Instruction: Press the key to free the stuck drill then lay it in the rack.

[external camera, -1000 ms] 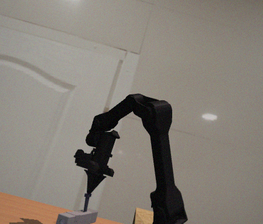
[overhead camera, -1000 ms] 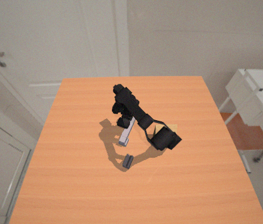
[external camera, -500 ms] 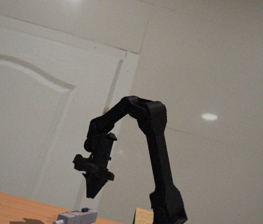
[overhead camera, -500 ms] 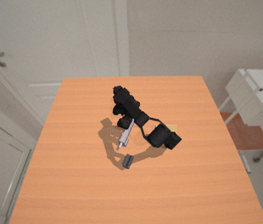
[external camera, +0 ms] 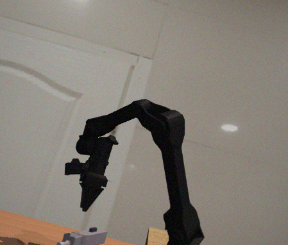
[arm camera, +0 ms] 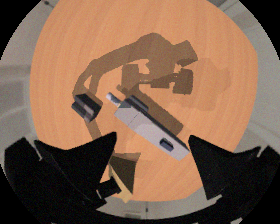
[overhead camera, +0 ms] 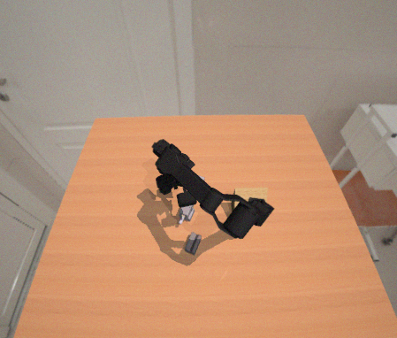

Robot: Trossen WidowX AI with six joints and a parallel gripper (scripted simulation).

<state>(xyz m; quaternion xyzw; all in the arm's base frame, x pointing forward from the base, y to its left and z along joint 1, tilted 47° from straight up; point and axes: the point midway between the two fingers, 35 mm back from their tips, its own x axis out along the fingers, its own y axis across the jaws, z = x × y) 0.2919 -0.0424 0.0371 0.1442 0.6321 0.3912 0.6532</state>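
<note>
Right now my gripper tip is 8 cm above the drill, 3 cm to the right of it and 1 cm past it. Round my gripper tip: dark grey block: 16 cm to the left, 11 cm below, 5 cm behind; then grey bar: 8 cm below, 3 cm behind, 2 cm to the right; then blue key: 8 cm below, 5 cm to the right, 4 cm behind.
</note>
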